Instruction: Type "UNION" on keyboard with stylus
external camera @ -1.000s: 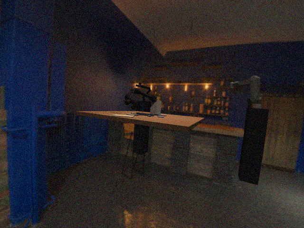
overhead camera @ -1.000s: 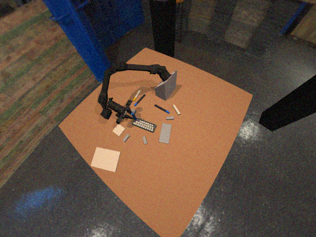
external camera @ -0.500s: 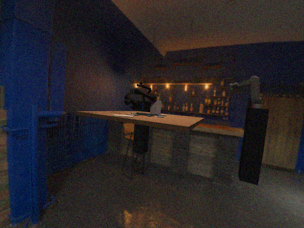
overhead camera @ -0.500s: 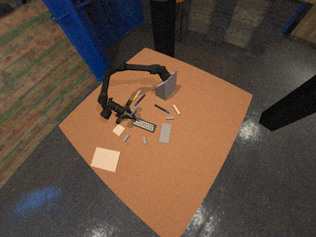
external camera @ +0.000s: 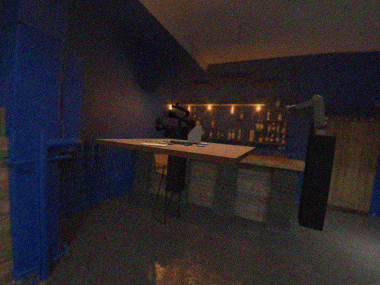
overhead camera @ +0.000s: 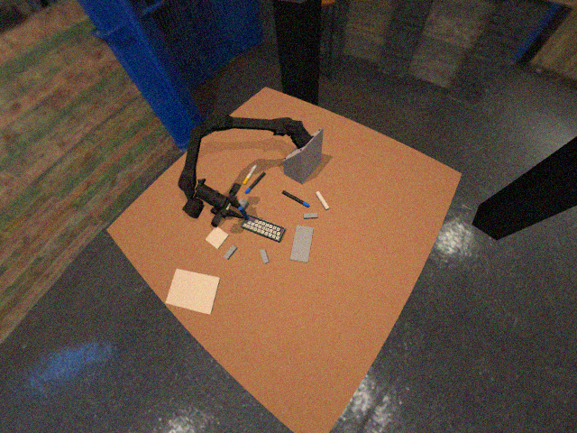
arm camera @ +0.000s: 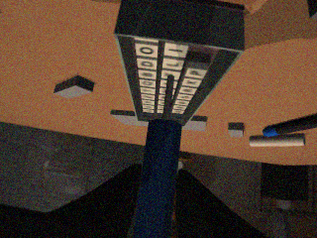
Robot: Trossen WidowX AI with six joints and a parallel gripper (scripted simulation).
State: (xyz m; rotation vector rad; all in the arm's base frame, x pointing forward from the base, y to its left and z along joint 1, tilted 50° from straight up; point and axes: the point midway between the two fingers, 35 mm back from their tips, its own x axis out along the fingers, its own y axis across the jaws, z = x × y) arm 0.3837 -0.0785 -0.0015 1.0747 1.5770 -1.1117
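The stylus is 10 mm below my gripper tip. Round my gripper tip: grey slab: 230 mm to the left, 80 mm below, 70 mm behind; then small tan pad: 140 mm ahead, 80 mm below, 70 mm to the right; then large tan sheet: 360 mm ahead, 80 mm below, 10 mm to the left.
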